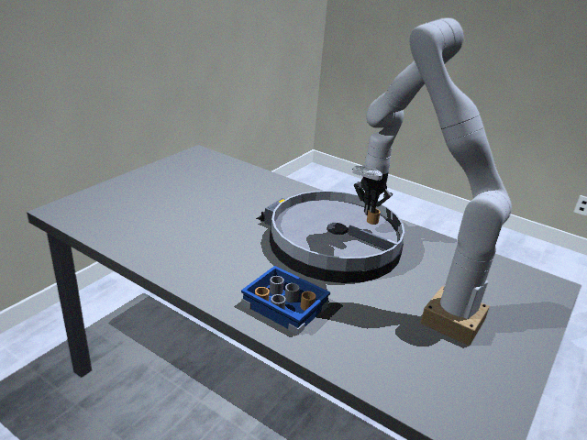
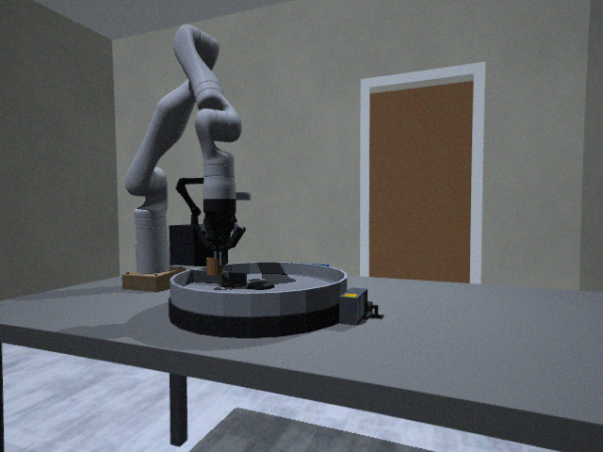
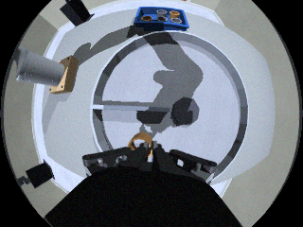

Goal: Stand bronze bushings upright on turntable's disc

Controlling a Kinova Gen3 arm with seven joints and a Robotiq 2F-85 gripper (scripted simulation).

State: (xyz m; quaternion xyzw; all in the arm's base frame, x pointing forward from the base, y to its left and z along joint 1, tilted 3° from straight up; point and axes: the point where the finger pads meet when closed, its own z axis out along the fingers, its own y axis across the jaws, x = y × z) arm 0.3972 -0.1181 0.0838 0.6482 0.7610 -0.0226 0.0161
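Now: the turntable disc 80 mm below my hand, 70 mm to the left of it and 60 mm ahead of it.
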